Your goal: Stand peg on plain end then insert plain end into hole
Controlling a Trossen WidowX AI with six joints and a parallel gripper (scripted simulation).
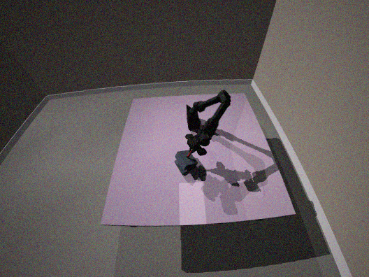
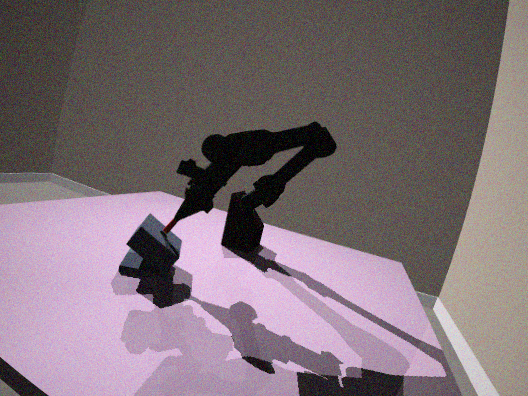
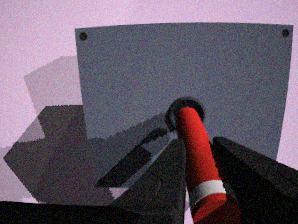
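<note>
Now: the sloped panel 2 cm ahead of my gripper tip, 3 cm to the right of it and 7 cm below it. The rest, counted from my gripper tip: red peg: 1 cm behind, 1 cm to the left, 1 cm above.
</note>
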